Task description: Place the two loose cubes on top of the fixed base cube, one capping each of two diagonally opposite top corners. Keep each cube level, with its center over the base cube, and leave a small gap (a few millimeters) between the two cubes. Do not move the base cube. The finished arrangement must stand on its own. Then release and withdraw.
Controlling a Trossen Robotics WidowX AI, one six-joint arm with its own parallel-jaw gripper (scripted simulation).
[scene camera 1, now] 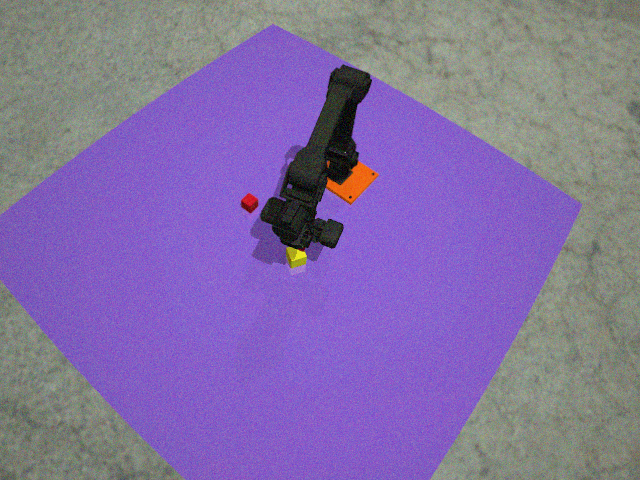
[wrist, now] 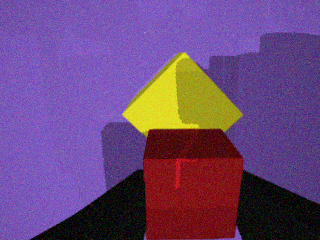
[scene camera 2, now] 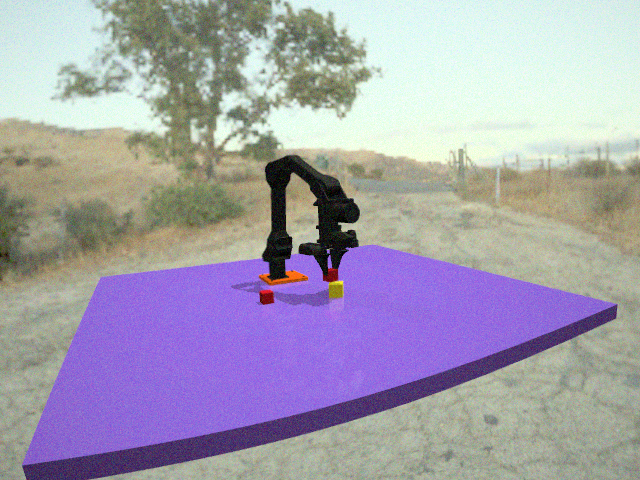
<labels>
my gripper: holds a red cube (wrist: 192, 176)
</labels>
